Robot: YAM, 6 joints.
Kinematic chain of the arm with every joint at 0, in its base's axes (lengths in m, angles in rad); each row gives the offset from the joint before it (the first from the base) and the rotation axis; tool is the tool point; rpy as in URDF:
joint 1: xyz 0 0 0.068 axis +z
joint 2: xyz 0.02 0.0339 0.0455 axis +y
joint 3: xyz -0.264 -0.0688 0 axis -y
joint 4: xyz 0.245 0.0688 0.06 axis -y
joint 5: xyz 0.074 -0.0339 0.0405 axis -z
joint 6: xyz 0.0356 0 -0.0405 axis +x
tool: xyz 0 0 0 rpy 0 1.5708 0
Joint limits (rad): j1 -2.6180..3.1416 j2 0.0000..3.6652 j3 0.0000..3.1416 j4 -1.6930..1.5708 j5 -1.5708..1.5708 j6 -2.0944..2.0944
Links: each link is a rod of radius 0.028 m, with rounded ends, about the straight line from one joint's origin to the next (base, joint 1, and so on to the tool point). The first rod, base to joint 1, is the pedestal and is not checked.
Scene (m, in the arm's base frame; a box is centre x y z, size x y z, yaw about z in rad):
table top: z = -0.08
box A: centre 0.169 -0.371 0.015 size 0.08 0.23 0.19 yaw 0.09
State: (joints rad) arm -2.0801 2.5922 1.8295 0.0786 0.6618 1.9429
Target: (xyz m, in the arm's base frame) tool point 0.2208 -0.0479 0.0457
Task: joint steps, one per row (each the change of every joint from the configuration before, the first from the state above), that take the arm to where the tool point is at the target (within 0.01 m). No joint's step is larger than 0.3 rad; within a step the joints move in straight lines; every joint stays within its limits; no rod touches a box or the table.
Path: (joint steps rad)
1: 0.2443 -0.1885 -0.1166 -0.1049 -0.0447 0.0000
2: 0.2444 -0.1886 -0.1166 -0.1049 -0.0447 0.0000
3: 0.2443 -0.1885 -0.1166 -0.1049 -0.0447 0.0000
4: 0.2443 -0.1886 -0.1166 -0.1049 -0.0448 0.0000
5: 0.2384 0.0256 -0.1638 -0.0654 -0.0153 0.0000
6: 0.2384 0.0256 -0.1638 -0.0655 -0.0154 0.0000
7: 0.2385 0.0256 -0.1637 -0.0655 -0.0154 0.0000
8: 0.2384 0.0256 -0.1638 -0.0654 -0.0153 0.0000

